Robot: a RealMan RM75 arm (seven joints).
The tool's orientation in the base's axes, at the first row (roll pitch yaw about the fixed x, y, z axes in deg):
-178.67 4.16 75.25
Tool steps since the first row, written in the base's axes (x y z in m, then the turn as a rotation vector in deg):
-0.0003 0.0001 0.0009 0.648 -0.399 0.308
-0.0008 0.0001 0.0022 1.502 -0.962 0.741
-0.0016 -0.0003 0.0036 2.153 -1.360 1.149
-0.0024 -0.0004 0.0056 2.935 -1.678 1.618
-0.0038 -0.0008 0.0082 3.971 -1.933 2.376
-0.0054 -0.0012 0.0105 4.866 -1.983 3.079
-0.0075 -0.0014 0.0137 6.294 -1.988 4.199
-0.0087 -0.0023 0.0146 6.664 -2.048 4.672
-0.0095 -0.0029 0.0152 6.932 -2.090 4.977
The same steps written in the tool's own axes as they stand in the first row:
0.0000 -0.0003 -0.0009 -0.243 0.721 -0.308
-0.0003 -0.0008 -0.0022 -0.600 1.681 -0.739
-0.0010 -0.0016 -0.0035 -0.848 2.402 -1.146
-0.0014 -0.0023 -0.0055 -0.991 3.229 -1.626
-0.0023 -0.0037 -0.0080 -1.028 4.278 -2.407
-0.0033 -0.0052 -0.0102 -0.900 5.139 -3.142
-0.0042 -0.0072 -0.0133 -0.624 6.494 -4.317
-0.0055 -0.0082 -0.0141 -0.622 6.856 -4.800
-0.0063 -0.0088 -0.0146 -0.617 7.119 -5.112

